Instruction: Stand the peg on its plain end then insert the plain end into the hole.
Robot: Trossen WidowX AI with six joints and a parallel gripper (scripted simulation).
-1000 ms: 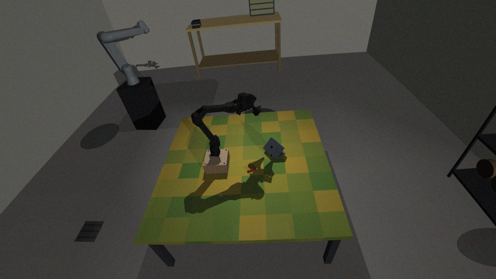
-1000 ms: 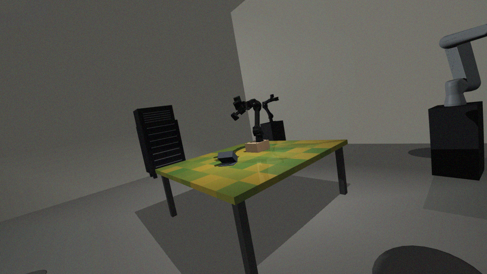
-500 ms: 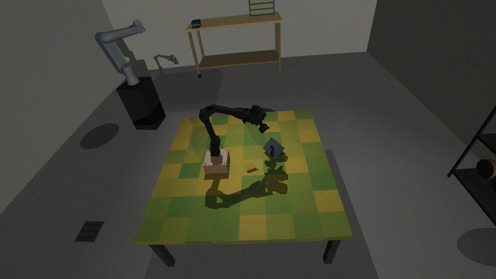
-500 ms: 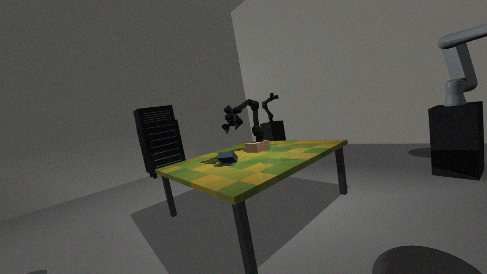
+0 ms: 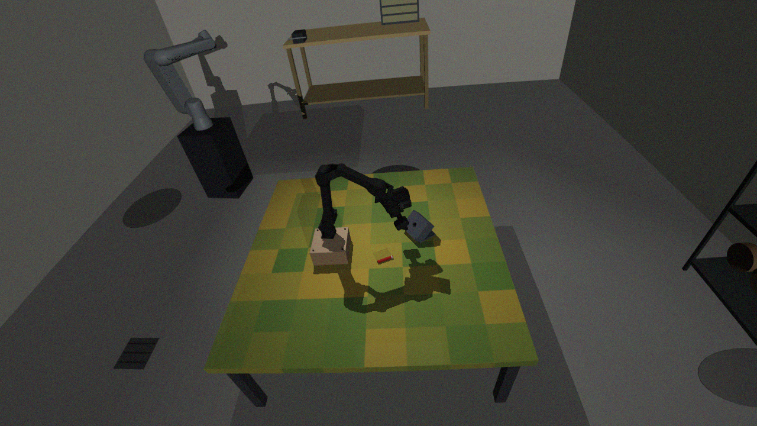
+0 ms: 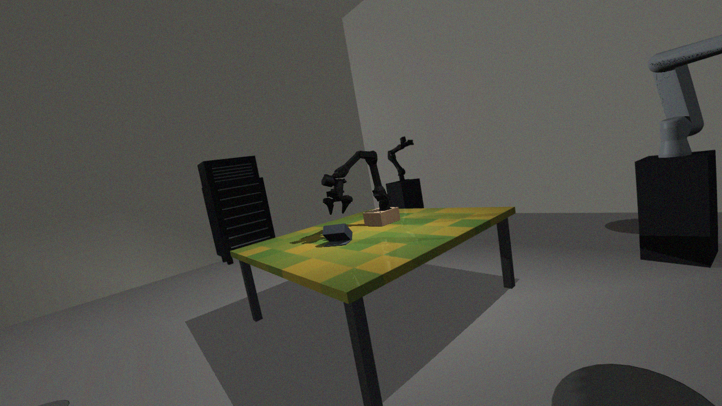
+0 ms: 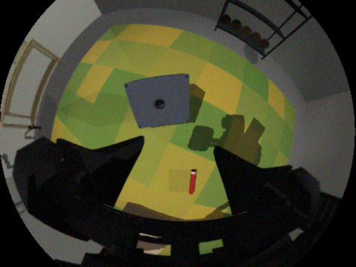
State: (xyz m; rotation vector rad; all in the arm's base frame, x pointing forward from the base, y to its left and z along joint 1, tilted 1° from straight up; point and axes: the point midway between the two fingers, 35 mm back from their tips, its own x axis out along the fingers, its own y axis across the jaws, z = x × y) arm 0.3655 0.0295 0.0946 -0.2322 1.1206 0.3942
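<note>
Right now the red peg is 14 cm below my gripper tip, 10 cm to the right of it and 7 cm behind it. Round my gripper tip: sloped panel: 9 cm to the left, 9 cm below, 6 cm ahead.
</note>
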